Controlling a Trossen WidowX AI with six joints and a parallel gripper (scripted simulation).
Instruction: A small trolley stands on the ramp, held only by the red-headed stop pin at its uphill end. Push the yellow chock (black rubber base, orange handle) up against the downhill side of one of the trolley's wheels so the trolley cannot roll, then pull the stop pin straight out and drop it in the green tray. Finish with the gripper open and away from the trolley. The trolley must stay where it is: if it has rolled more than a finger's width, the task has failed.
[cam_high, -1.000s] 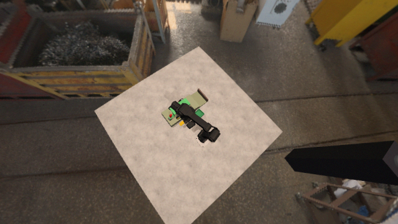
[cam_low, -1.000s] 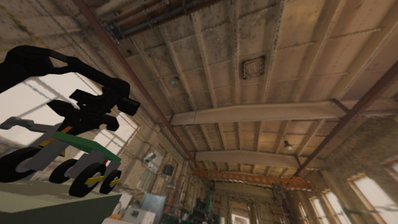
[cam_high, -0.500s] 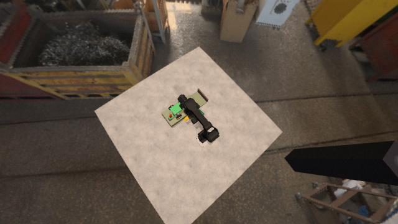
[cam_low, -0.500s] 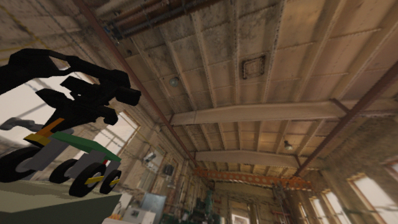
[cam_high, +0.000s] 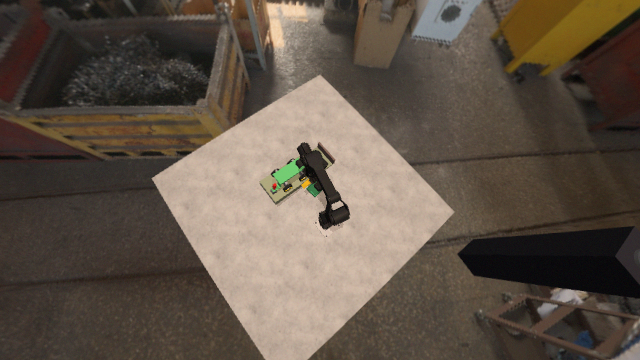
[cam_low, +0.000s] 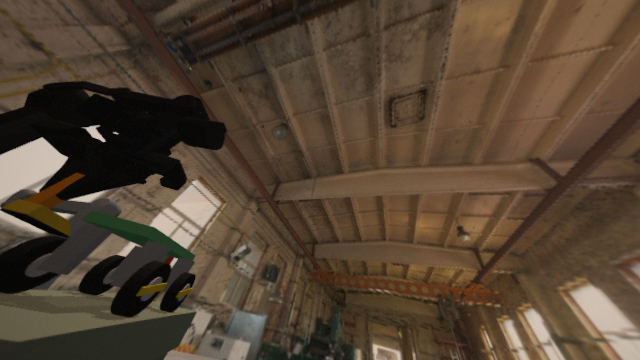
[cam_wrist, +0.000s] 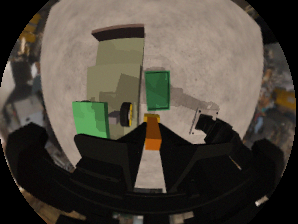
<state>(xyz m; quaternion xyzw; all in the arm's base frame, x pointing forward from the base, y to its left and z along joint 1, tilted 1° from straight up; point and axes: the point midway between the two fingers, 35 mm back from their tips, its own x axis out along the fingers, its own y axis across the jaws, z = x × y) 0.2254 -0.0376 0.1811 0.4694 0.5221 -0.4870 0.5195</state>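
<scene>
The red-headed stop pin lies 70 mm ahead of my gripper tip, 190 mm to the left of it and 30 mm below it. From my gripper tip the other things lie so: ramp: 100 mm ahead, 70 mm to the left, 110 mm below; then trolley: 100 mm ahead, 80 mm to the left, 50 mm below; then yellow chock: 20 mm to the left, 10 mm below.
</scene>
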